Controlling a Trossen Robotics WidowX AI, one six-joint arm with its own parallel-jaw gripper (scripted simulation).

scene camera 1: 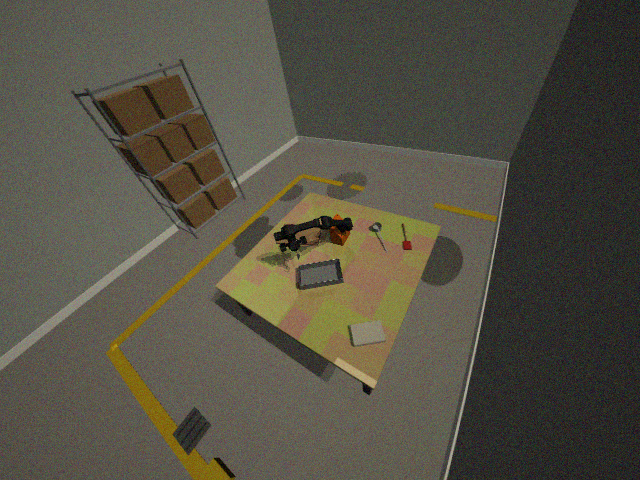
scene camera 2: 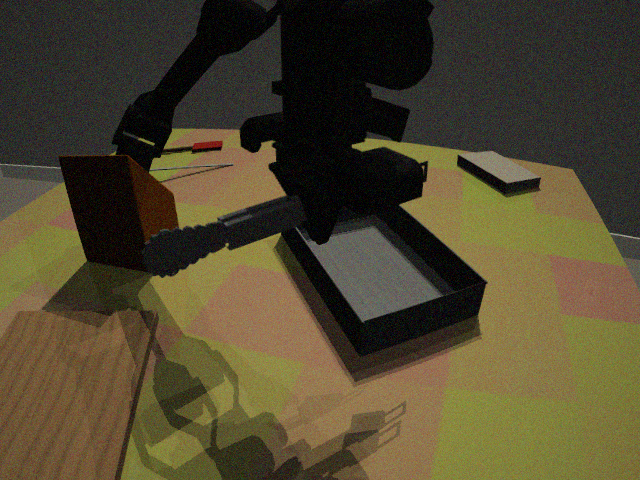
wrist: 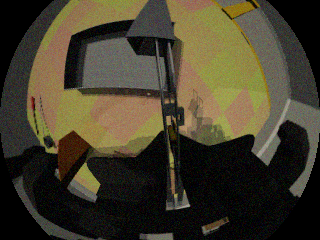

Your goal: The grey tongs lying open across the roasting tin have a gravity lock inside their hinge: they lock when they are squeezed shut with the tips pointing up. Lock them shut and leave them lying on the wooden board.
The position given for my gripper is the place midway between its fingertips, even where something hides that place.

I see my gripper [scene camera 2: 319,241], a grey slab [scene camera 2: 507,176], a roasting tin [scene camera 2: 387,279] and a wooden board [scene camera 2: 78,374].
The grey slab shows as well in scene camera 1 [scene camera 1: 366,333]. My gripper shows as well in the wrist view [wrist: 166,133]. The roasting tin also shows in scene camera 1 [scene camera 1: 324,273] and in the wrist view [wrist: 99,57]. The wrist view does not show the grey slab: it is out of frame.
